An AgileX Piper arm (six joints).
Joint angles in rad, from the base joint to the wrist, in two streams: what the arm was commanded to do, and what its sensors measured. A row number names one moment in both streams.
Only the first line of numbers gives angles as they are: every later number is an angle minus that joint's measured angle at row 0.
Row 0, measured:
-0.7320, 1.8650, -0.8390, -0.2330, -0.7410, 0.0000
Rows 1 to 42, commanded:
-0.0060, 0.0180, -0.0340, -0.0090, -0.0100, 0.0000
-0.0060, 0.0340, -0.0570, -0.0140, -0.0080, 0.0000
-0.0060, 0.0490, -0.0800, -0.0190, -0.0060, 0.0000
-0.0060, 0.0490, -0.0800, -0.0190, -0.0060, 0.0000
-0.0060, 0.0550, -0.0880, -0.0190, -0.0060, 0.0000
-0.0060, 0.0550, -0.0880, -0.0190, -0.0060, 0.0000
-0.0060, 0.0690, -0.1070, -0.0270, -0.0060, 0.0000
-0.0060, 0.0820, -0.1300, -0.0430, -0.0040, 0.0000
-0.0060, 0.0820, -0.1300, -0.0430, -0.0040, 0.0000
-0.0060, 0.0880, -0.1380, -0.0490, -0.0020, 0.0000
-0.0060, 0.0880, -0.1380, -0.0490, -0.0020, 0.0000
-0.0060, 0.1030, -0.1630, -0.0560, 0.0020, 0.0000
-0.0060, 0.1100, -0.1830, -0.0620, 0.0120, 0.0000
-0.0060, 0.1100, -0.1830, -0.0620, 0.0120, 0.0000
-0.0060, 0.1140, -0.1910, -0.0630, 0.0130, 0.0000
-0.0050, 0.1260, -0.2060, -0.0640, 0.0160, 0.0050
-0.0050, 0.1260, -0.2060, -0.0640, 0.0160, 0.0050
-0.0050, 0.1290, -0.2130, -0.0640, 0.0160, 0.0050
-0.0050, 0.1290, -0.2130, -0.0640, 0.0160, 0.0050
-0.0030, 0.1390, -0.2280, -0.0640, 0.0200, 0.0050
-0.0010, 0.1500, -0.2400, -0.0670, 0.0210, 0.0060
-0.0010, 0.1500, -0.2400, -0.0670, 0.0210, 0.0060
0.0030, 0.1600, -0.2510, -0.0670, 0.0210, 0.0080
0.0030, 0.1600, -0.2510, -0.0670, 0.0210, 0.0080
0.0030, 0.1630, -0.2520, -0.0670, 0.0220, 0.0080
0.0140, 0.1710, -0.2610, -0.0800, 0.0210, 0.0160
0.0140, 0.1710, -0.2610, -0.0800, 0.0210, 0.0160
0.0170, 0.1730, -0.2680, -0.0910, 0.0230, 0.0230
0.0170, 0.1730, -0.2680, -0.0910, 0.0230, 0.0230
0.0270, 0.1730, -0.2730, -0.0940, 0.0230, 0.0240
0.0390, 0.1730, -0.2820, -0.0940, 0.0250, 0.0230
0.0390, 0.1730, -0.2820, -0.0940, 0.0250, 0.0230
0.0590, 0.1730, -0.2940, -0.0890, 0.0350, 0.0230
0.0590, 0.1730, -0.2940, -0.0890, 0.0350, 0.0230
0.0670, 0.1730, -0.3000, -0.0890, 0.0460, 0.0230
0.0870, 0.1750, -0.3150, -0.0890, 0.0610, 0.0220
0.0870, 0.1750, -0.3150, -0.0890, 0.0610, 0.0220
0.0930, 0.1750, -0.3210, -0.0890, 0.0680, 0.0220
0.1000, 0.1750, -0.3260, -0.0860, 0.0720, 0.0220
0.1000, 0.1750, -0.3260, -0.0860, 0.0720, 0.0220
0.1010, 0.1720, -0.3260, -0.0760, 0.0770, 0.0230
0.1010, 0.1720, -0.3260, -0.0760, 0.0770, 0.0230
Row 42, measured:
0.0470, 0.1750, -0.2910, 0.0150, 0.1480, 0.0250
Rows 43 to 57, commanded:
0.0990, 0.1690, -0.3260, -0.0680, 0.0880, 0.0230
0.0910, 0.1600, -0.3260, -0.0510, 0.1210, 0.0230
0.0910, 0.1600, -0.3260, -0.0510, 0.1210, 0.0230
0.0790, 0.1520, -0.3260, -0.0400, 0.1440, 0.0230
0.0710, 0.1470, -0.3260, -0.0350, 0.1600, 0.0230
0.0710, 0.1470, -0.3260, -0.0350, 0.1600, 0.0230
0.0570, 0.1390, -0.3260, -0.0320, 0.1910, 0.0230
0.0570, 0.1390, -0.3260, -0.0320, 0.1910, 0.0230
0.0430, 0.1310, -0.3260, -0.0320, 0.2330, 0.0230
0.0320, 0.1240, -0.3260, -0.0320, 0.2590, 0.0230
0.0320, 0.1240, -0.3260, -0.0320, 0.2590, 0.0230
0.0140, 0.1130, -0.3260, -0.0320, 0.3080, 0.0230
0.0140, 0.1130, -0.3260, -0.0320, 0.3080, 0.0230
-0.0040, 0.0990, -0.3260, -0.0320, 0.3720, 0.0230
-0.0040, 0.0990, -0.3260, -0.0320, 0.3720, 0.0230
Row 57, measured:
0.0200, 0.1290, -0.3160, -0.0190, 0.2990, 0.0250
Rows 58 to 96, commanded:
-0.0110, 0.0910, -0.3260, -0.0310, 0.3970, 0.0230
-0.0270, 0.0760, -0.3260, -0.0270, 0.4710, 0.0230
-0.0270, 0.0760, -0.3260, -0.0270, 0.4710, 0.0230
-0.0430, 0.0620, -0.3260, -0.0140, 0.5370, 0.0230
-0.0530, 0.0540, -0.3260, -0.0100, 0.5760, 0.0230
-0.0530, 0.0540, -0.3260, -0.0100, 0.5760, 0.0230
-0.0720, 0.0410, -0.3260, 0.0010, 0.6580, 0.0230
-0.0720, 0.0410, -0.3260, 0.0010, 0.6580, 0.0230
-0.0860, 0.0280, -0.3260, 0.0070, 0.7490, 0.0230
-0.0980, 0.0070, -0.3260, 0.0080, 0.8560, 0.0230
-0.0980, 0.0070, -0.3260, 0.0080, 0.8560, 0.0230
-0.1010, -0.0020, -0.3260, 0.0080, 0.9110, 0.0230
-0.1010, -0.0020, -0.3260, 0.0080, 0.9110, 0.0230
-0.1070, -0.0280, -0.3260, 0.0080, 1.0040, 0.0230
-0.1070, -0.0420, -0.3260, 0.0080, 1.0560, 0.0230
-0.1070, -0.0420, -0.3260, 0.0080, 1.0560, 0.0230
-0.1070, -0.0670, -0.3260, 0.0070, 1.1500, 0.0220
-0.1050, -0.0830, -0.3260, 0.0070, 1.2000, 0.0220
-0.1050, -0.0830, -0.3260, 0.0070, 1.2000, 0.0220
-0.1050, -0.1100, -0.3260, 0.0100, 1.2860, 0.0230
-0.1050, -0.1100, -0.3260, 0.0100, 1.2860, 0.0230
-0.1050, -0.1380, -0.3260, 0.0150, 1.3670, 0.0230
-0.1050, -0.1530, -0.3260, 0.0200, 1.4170, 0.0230
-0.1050, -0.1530, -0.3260, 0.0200, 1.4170, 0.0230
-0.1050, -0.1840, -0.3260, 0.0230, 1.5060, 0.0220
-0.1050, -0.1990, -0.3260, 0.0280, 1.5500, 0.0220
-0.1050, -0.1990, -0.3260, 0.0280, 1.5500, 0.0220
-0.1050, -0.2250, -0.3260, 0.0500, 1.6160, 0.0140
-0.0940, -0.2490, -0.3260, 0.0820, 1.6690, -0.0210
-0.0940, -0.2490, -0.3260, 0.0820, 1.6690, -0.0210
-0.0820, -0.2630, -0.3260, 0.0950, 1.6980, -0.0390
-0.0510, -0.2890, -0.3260, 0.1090, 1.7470, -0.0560
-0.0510, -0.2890, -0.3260, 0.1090, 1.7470, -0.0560
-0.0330, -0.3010, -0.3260, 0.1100, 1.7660, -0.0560
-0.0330, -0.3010, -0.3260, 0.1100, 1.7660, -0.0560
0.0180, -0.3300, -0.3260, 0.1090, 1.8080, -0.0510
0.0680, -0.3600, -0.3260, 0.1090, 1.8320, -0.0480
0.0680, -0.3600, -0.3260, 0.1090, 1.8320, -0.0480
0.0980, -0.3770, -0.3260, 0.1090, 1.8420, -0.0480
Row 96, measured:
0.0400, -0.3330, -0.3220, 0.1030, 1.7990, -0.0410
